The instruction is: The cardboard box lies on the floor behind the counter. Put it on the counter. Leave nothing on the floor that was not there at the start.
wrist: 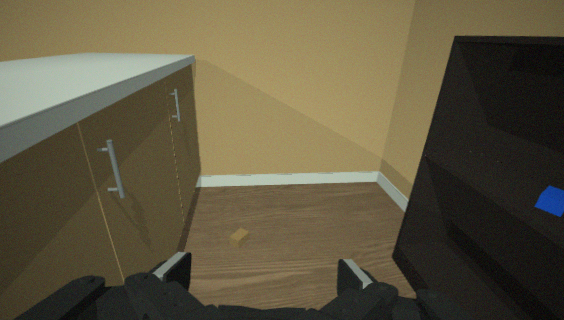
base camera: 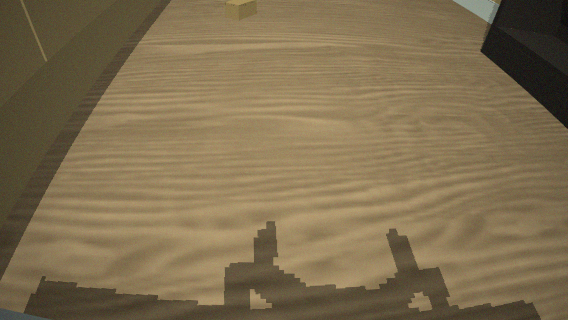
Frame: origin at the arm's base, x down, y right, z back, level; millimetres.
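Where they show: gripper, between the fingertips: [wrist: 264, 272].
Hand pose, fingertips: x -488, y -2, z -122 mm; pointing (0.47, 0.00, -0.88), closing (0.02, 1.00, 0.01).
Note:
Things, the pixels of their top centre, and the offset from my fingertips. Level surfaces: height alone.
- small tan cardboard box, centre of its top: [wrist: 239, 234] dy -158, dx +835, dz -1005 mm
- wood floor, height of its surface: dx +885 mm
- counter, height of its surface: dx -25 mm
- blue object, centre of its top: [wrist: 558, 193] dy +824, dx +228, dz -483 mm
The small tan cardboard box [base camera: 240, 9] [wrist: 239, 237] lies on the wood floor [base camera: 300, 150] [wrist: 300, 210], at the top edge of the base camera view and left of the middle in the wrist view. The counter [wrist: 115, 65] has a pale top and brown doors with metal handles, and stands at the left of the wrist view. My gripper [wrist: 264, 272] is open, with nothing between its fingers. It is above the floor, and the box lies farther ahead, apart from the fingers.
A dark shelf unit [base camera: 525, 65] [wrist: 440, 110] stands on the right, with a blue object [wrist: 551, 201] on one of its shelves. A tan wall [wrist: 290, 90] with a white baseboard [wrist: 290, 179] closes off the far end. The gripper's shadow [base camera: 340, 300] falls on the near floor.

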